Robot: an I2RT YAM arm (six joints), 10 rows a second.
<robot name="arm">
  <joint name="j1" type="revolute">
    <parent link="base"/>
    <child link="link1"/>
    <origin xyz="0 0 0.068"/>
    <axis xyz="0 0 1"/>
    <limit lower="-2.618" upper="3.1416"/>
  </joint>
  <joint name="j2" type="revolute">
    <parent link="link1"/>
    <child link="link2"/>
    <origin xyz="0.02 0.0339 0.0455"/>
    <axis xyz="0 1 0"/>
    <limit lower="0" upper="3.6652"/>
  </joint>
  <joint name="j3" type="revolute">
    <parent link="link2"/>
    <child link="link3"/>
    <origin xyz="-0.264 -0.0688 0"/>
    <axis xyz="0 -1 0"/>
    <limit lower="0" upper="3.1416"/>
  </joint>
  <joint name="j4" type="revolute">
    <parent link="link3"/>
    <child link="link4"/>
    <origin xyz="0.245 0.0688 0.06"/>
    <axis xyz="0 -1 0"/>
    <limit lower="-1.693" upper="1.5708"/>
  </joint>
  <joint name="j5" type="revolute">
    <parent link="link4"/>
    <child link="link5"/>
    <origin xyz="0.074 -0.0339 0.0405"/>
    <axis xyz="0 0 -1"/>
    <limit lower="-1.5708" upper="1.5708"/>
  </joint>
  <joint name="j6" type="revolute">
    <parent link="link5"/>
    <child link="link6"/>
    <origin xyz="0.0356 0 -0.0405"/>
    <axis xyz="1 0 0"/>
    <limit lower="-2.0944" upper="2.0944"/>
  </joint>
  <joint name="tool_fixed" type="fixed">
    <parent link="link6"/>
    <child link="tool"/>
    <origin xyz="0 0 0" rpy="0 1.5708 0"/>
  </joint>
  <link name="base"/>
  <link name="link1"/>
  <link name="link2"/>
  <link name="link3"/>
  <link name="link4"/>
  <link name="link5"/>
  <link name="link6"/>
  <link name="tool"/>
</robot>
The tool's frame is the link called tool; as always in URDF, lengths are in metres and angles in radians.
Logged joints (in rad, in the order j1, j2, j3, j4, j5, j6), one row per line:
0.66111, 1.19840, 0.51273, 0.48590, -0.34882, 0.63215
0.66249, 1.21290, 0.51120, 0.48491, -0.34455, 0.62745
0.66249, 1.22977, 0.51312, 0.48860, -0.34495, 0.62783
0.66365, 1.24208, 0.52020, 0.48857, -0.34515, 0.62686
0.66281, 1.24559, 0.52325, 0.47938, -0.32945, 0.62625
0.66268, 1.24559, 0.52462, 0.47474, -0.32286, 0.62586
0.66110, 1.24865, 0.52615, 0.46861, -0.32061, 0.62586
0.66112, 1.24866, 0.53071, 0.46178, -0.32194, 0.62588
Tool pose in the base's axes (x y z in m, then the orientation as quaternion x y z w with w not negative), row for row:
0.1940, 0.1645, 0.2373, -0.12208, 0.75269, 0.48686, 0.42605
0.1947, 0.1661, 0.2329, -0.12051, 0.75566, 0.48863, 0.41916
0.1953, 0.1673, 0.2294, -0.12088, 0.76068, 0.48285, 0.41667
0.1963, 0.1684, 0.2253, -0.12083, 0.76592, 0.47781, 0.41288
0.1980, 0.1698, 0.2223, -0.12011, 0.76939, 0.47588, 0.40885
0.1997, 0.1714, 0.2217, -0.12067, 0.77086, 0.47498, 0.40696
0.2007, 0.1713, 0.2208, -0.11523, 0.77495, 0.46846, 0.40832
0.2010, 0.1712, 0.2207, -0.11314, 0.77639, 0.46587, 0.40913
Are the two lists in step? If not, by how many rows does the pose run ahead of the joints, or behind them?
The pose runs 2 rows behind the joints: the pose in row i belongs to the joints in row i - 2.
